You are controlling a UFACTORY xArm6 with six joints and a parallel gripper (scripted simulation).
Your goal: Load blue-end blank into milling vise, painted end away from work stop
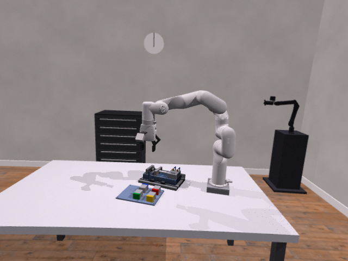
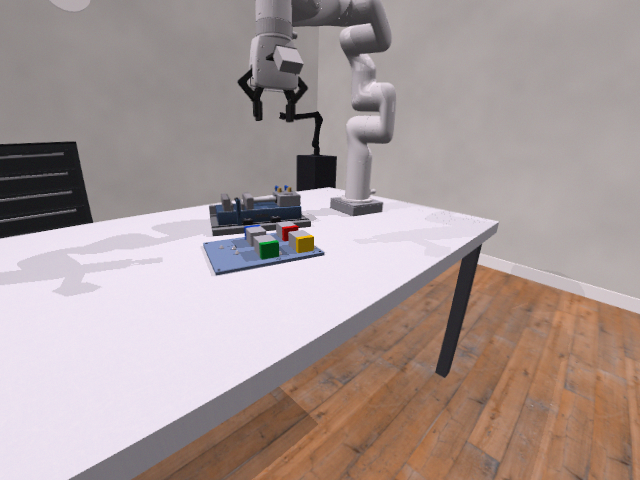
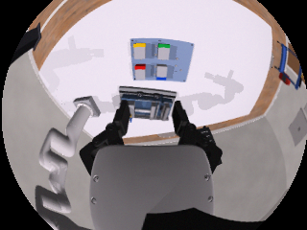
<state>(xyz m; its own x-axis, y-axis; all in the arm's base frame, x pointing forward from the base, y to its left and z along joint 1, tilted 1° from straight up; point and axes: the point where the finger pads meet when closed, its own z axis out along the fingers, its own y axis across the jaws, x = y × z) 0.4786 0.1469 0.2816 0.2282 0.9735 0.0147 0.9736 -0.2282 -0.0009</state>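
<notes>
My gripper is now 30 mm short of the blue-ended blank, 50 mm to the left of it and 290 mm above it. The rest, counted from my hand: green-ended blank 50 mm ahead, 30 mm to the left, 290 mm below; then red-ended blank 60 mm behind, 30 mm to the right, 290 mm below; then yellow-ended blank 30 mm behind, 50 mm to the left, 290 mm below.
</notes>
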